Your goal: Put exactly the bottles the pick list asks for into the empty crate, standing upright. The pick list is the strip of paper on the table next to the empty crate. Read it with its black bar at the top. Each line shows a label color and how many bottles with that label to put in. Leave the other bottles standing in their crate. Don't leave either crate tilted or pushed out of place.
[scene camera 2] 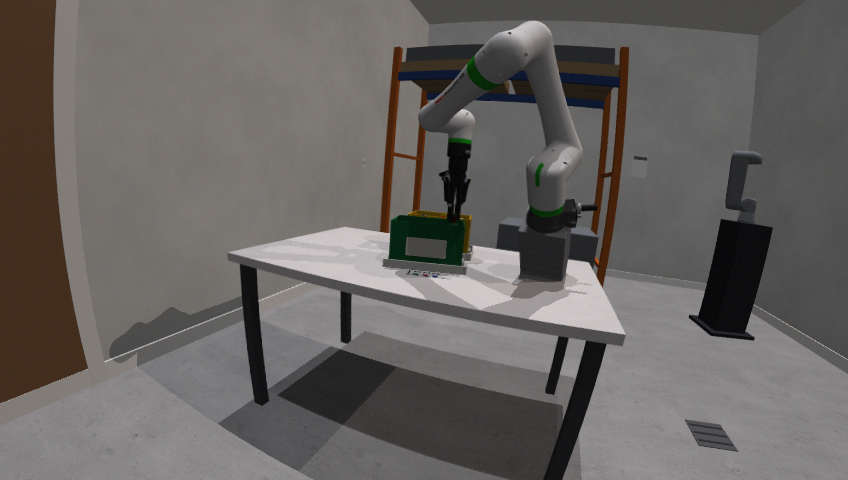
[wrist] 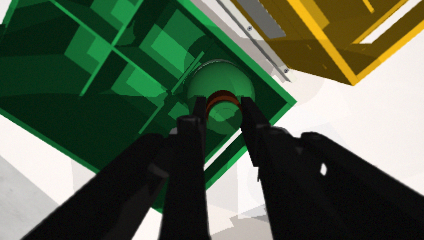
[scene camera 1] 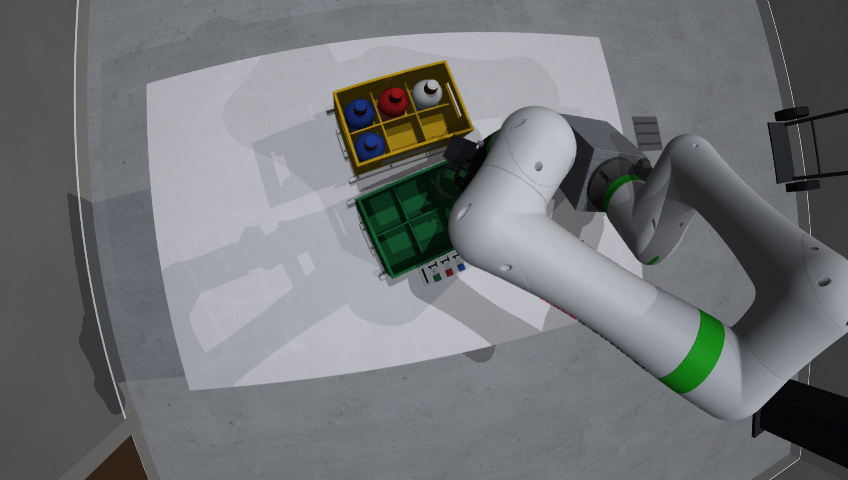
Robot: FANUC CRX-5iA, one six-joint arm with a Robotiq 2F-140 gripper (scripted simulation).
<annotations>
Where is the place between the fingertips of the gripper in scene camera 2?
At 453,219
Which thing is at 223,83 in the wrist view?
A green bottle.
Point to a red bottle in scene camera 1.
At 390,105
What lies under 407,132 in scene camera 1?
A yellow crate.
</annotations>
